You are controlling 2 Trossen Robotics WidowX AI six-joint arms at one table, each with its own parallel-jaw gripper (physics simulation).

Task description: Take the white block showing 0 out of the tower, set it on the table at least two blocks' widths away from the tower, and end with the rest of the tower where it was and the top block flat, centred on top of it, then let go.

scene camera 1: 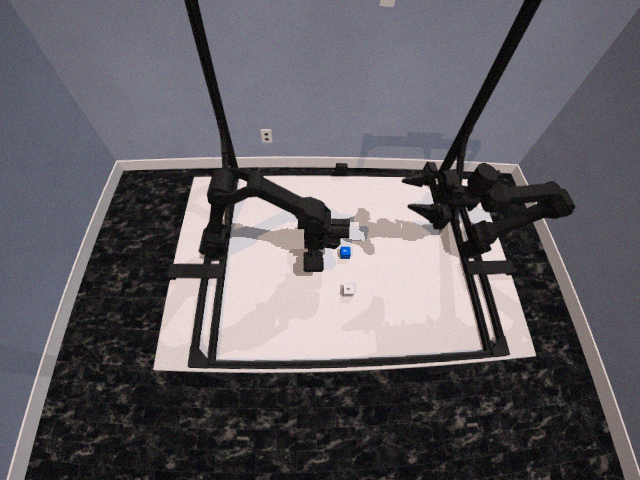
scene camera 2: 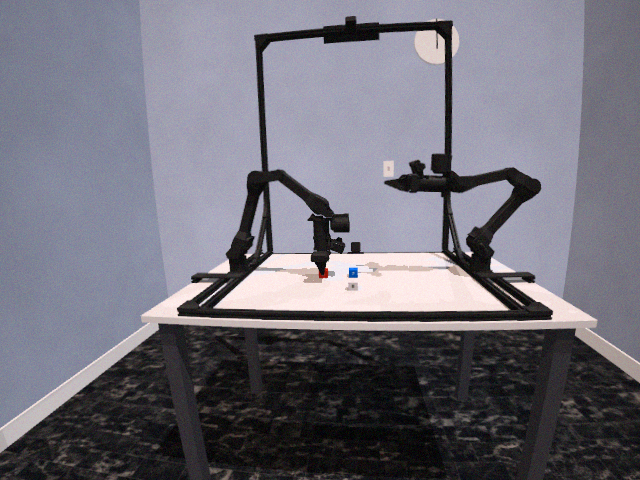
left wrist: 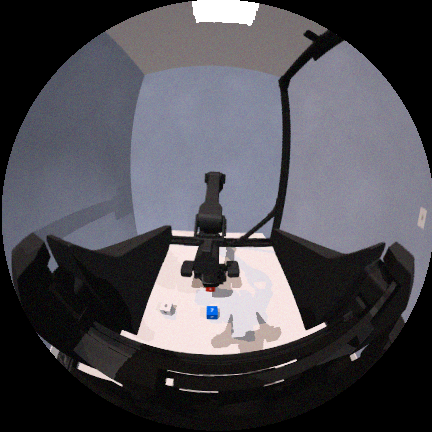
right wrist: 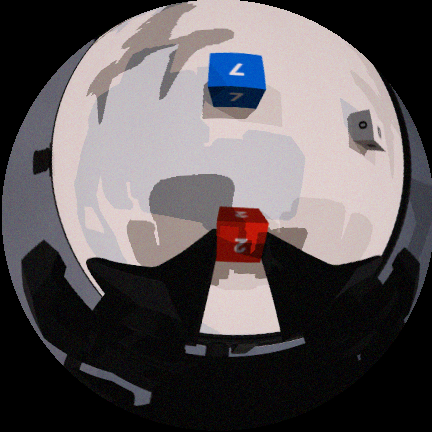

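Seen in the pictures: left gripper, fingertip midpoint: point(scene camera 1: 404, 192) point(scene camera 2: 385, 182) point(left wrist: 222, 232); right gripper, fingertip midpoint: point(scene camera 1: 312, 254) point(scene camera 2: 323, 273) point(left wrist: 210, 285) point(right wrist: 238, 234); left arm's base, link origin: point(scene camera 1: 470, 250) point(scene camera 2: 480, 270); right arm's base, link origin: point(scene camera 1: 215, 251) point(scene camera 2: 238, 271) point(right wrist: 217, 343).
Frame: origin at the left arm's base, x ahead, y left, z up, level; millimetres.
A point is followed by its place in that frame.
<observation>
The white block showing 0 point(scene camera 1: 348, 289) @(y 143, x 469, z 10 mm) point(scene camera 2: 352, 286) @(y 158, x 469, z -4 mm) point(left wrist: 166, 308) @(y 135, x 458, z 10 mm) point(right wrist: 363, 126) @(y 125, x 470, z -2 mm) lies on the table, more than two block widths from the blue block. The blue block showing 7 point(scene camera 1: 345, 252) @(y 9, x 469, z 9 mm) point(scene camera 2: 353, 272) @(y 19, x 467, z 1 mm) point(left wrist: 212, 312) @(y 0, x 459, z 10 mm) point(right wrist: 236, 71) @(y 3, x 472, z 10 mm) stands upright with no block on top. My right gripper point(scene camera 1: 313, 256) @(y 9, x 581, z -5 mm) point(scene camera 2: 323, 271) @(y 9, x 581, z -5 mm) point(right wrist: 238, 234) @(y 9, x 581, z -5 mm) points down, shut on the red block showing 2 point(scene camera 2: 324, 274) @(y 25, x 574, z -5 mm) point(left wrist: 210, 289) @(y 7, x 563, z -9 mm) point(right wrist: 240, 246) @(y 10, x 581, z 10 mm), at or barely above table height; scene camera 1 hides this block. My left gripper point(scene camera 1: 406, 193) @(y 0, x 350, z 324 mm) point(scene camera 2: 386, 182) @(y 0, x 350, z 324 mm) is open and empty, high above the table.
The white table point(scene camera 1: 413, 289) @(y 138, x 241, z -19 mm) point(scene camera 2: 413, 299) @(y 231, x 287, z -19 mm) carries a black frame point(scene camera 1: 341, 360) @(y 362, x 503, z 1 mm) point(scene camera 2: 361, 314) @(y 379, x 445, z 0 mm) around its working area, with tall posts at the back. The blue block stands beside the right gripper, on its picture-right side in both scene views.
</observation>
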